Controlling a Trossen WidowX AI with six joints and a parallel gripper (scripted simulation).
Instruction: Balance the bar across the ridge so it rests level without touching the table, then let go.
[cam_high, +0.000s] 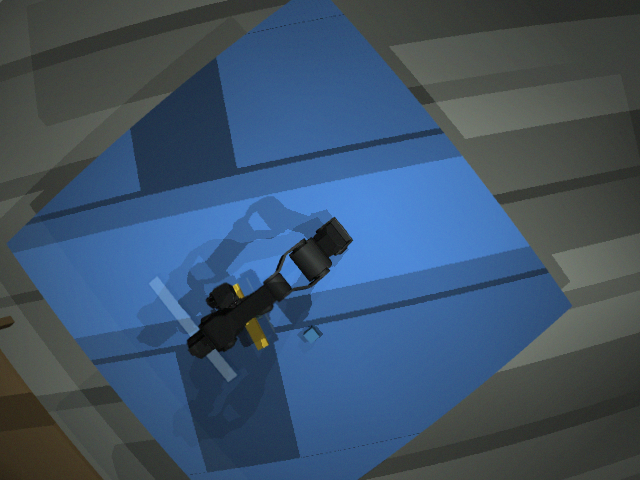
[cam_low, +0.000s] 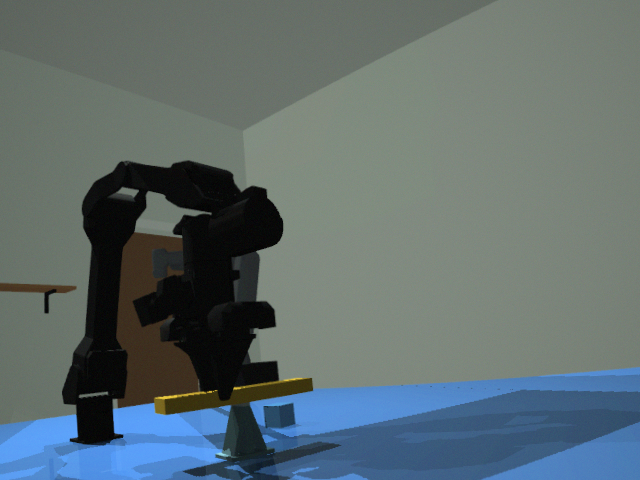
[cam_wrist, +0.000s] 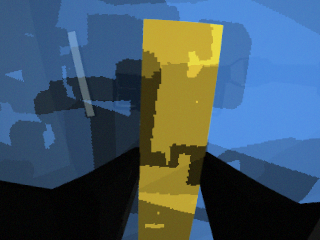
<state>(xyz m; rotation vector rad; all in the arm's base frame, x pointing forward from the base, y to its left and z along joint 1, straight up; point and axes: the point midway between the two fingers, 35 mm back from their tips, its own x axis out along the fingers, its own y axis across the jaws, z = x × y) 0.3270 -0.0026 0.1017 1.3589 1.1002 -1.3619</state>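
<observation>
The bar lies 30 mm to the left of my gripper tip and 10 mm ahead of it. From my gripper tip the other things lie so: blue cube 190 mm to the left, 90 mm behind, 50 mm below.
</observation>
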